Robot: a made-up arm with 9 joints. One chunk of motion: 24 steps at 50 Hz.
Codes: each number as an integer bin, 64 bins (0 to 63) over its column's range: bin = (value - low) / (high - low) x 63, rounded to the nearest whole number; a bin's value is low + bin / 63 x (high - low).
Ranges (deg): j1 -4..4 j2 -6..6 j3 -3..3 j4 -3..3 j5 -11..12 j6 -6..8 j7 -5..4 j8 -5..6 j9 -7..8
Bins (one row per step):
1: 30 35 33 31 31 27 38 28 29
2: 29 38 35 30 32 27 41 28 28
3: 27 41 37 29 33 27 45 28 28
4: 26 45 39 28 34 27 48 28 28
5: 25 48 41 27 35 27 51 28 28
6: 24 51 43 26 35 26 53 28 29
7: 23 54 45 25 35 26 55 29 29
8: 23 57 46 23 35 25 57 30 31
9: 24 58 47 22 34 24 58 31 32
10: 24 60 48 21 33 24 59 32 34
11: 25 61 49 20 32 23 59 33 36
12: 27 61 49 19 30 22 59 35 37
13: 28 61 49 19 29 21 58 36 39
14: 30 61 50 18 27 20 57 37 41
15: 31 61 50 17 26 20 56 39 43
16: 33 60 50 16 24 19 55 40 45
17: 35 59 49 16 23 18 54 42 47
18: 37 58 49 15 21 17 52 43 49
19: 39 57 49 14 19 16 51 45 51
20: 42 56 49 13 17 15 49 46 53
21: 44 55 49 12 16 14 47 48 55
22: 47 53 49 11 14 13 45 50 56
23: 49 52 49 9 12 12 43 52 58
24: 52 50 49 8 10 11 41 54 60
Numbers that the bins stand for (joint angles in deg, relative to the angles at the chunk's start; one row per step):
1: -0.19 0.67 0.14 -0.05 0.32 0.00 0.43 -0.11 -0.10
2: -0.32 1.24 0.33 -0.14 0.68 0.00 0.86 -0.11 -0.33
3: -0.57 1.81 0.52 -0.24 1.05 0.00 1.43 -0.11 -0.33
4: -0.70 2.57 0.71 -0.33 1.41 0.00 1.86 -0.11 -0.33
5: -0.83 3.14 0.90 -0.43 1.78 0.00 2.29 -0.11 -0.33
6: -0.95 3.71 1.10 -0.52 1.78 -0.22 2.57 -0.11 -0.10
7: -1.08 4.29 1.29 -0.62 1.78 -0.22 2.86 0.06 -0.10
8: -1.08 4.86 1.38 -0.81 1.78 -0.44 3.14 0.24 0.38
9: -0.95 5.05 1.48 -0.90 1.41 -0.67 3.29 0.41 0.62
10: -0.95 5.43 1.57 -1.00 1.05 -0.67 3.43 0.59 1.10
11: -0.83 5.62 1.67 -1.10 0.68 -0.89 3.43 0.76 1.57
12: -0.57 5.62 1.67 -1.19 -0.05 -1.11 3.43 1.11 1.81
13: -0.44 5.62 1.67 -1.19 -0.41 -1.33 3.29 1.29 2.29
14: -0.19 5.62 1.76 -1.29 -1.14 -1.56 3.14 1.46 2.76
15: -0.06 5.62 1.76 -1.38 -1.51 -1.56 3.00 1.81 3.24
16: 0.19 5.43 1.76 -1.48 -2.24 -1.78 2.86 1.98 3.71
17: 0.44 5.24 1.67 -1.48 -2.60 -2.00 2.71 2.33 4.19
18: 0.70 5.05 1.67 -1.57 -3.33 -2.22 2.43 2.51 4.67
19: 0.95 4.86 1.67 -1.67 -4.06 -2.44 2.29 2.86 5.14
20: 1.33 4.67 1.67 -1.76 -4.79 -2.67 2.00 3.03 5.62
21: 1.59 4.48 1.67 -1.86 -5.16 -2.89 1.71 3.38 6.10
22: 1.97 4.10 1.67 -1.95 -5.89 -3.11 1.43 3.73 6.33
23: 2.22 3.90 1.67 -2.14 -6.62 -3.33 1.14 4.08 6.81
24: 2.60 3.52 1.67 -2.24 -7.35 -3.56 0.86 4.43 7.29

